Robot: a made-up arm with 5 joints.
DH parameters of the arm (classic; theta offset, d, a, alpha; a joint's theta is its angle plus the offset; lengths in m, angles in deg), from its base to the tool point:
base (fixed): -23.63 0 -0.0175 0
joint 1: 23.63 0.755 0.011 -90
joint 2: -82.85 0 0.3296 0
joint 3: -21.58 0 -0.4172 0
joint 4: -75.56 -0.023 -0.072 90
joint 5: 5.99 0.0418 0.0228 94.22
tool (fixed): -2.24 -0.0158 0 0
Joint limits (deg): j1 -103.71..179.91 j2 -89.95..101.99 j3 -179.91..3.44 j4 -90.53..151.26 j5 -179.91..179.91
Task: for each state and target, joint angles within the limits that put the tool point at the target. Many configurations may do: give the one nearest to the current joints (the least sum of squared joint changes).
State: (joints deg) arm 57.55 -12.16 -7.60 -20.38 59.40
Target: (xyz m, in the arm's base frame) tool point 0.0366 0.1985 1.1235
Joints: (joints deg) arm 73.42 -53.13 -29.55 -29.53 60.49
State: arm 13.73 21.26 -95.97 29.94 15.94
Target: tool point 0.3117 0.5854 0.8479
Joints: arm 60.44 29.53 -83.52 31.60 16.25
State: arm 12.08 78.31 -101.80 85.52 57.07
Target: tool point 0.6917 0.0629 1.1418
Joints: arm 4.17 36.47 -134.80 77.73 59.00
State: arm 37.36 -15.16 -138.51 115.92 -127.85
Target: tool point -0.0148 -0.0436 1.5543
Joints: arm 14.87 -18.19 -151.40 101.03 -149.45
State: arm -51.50 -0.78 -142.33 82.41 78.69
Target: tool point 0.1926 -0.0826 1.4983
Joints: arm -23.83 -13.66 -128.49 94.23 73.27
